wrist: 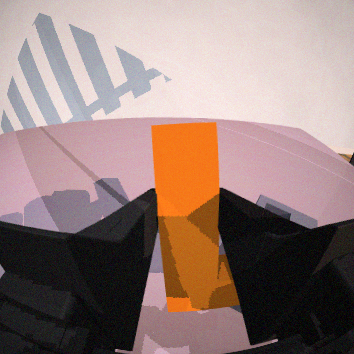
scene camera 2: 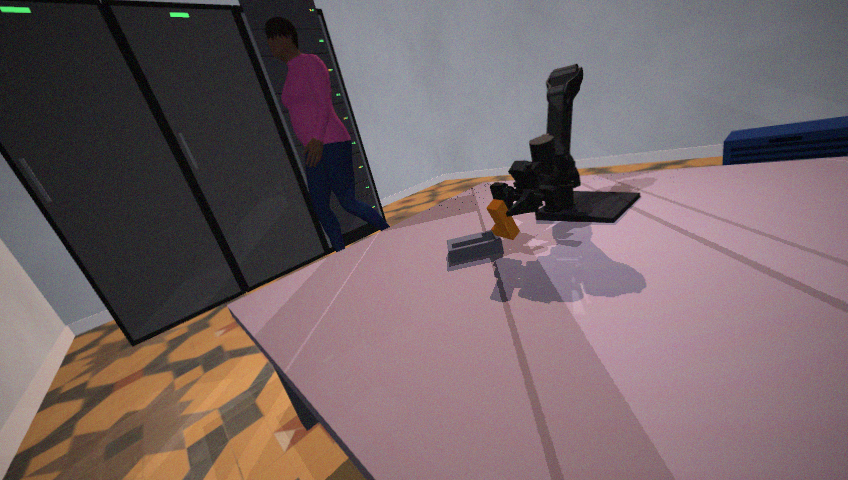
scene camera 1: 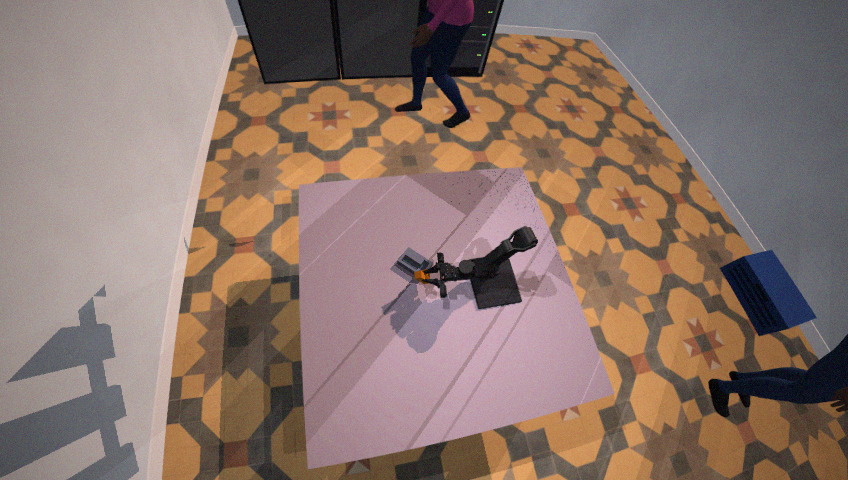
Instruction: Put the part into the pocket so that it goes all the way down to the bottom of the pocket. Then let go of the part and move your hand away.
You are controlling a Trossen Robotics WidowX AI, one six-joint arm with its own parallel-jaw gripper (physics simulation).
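Where they show: gripper, fingertip midpoint: [wrist: 186,195] [scene camera 2: 501,214] [scene camera 1: 421,276]; arm's base at its link origin: [scene camera 2: 563,205] [scene camera 1: 484,273].
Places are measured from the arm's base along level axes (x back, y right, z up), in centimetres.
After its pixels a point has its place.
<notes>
The orange part [scene camera 1: 421,275] @[x -31.8, y 4.6, z 12.3 cm] [scene camera 2: 503,219] @[x -32.5, y 4.3, z 7.9 cm] [wrist: 187,170] @[x -30.7, y 5.1, z 10.6 cm] is a long block, held tilted between the fingers. My gripper [scene camera 1: 429,275] @[x -31.0, y 5.3, z 8.8 cm] [scene camera 2: 507,205] @[x -31.0, y 5.3, z 8.8 cm] [wrist: 186,195] @[x -31.0, y 5.3, z 8.8 cm] is shut on it. The grey block with the pocket [scene camera 1: 399,264] @[x -36.2, y 17.8, z -1.0 cm] [scene camera 2: 476,255] @[x -32.9, y 13.3, z -1.6 cm] [wrist: 304,219] @[x -30.5, y 21.9, z 1.2 cm] stands on the table beside the part. In scene camera 1 the part is at the block's lower right corner, outside the pocket opening. In scene camera 2 the part appears above the table at the block's right end. In the wrist view the right finger hides some of the block, and the pocket's bottom cannot be seen.
The pink table top [scene camera 1: 368,380] @[x -65.1, y -25.8, z -2.4 cm] [scene camera 2: 416,368] @[x -71.4, y 4.3, z -2.4 cm] carries the arm's black base plate [scene camera 1: 498,292] @[x 2.4, y -10.7, z -0.7 cm] [scene camera 2: 612,205] @[x 0.0, y -12.9, z -0.8 cm]. Shadows of the arm fall across the table. A person in a pink top [scene camera 1: 450,14] [scene camera 2: 309,95] stands beyond the table, by dark cabinets [scene camera 1: 291,41] [scene camera 2: 178,148].
</notes>
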